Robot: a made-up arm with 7 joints. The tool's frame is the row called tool.
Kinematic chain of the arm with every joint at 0, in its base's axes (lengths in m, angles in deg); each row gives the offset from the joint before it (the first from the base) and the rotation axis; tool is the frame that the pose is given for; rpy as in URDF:
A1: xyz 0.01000 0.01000 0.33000 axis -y
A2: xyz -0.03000 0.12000 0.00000 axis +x
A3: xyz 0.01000 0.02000 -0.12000 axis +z
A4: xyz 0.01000 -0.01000 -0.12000 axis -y
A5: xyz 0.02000 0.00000 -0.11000 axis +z
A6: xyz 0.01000 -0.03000 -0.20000 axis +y
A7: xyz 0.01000 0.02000 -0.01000 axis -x
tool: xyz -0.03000 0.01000 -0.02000 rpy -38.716 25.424 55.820
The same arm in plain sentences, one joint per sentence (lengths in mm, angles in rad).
The arm has seven revolute joints in a row. What follows holds with every joint at zero, and every direction is one of the base frame's.
Joint 1 sits 10.0 mm along +x and 10.0 mm along +y and 330.0 mm along +z from the base frame's origin and rotates about -y.
Joint 2 sits 30.0 mm along -x and 120.0 mm along +y from joint 1 and rotates about +x.
Joint 3 sits 10.0 mm along +x and 20.0 mm along +y and 120.0 mm along -z from joint 2 and rotates about +z.
Joint 4 sits 10.0 mm along +x and 10.0 mm along -y and 120.0 mm along -z from joint 3 and rotates about -y.
Joint 5 sits 20.0 mm along +x and 110.0 mm along -z from joint 4 and rotates about +z.
Joint 6 sits 10.0 mm along +x and 30.0 mm along -y and 200.0 mm along -z from joint 5 and rotates about +y.
Joint 7 sits 10.0 mm along +x and 20.0 mm along +y and 10.0 mm along -z from joint 6 and rotates about -x.
The tool frame, which is the frame that the pose is given for, sits 30.0 mm along -x and 10.0 mm along +y and 20.0 mm along -z from joint 7; its axes are the base frame's turned by roll -0.6757, pitch 0.4437 and yaw 0.9742 rad (as in URDF: about the fixed x, then y, then z).

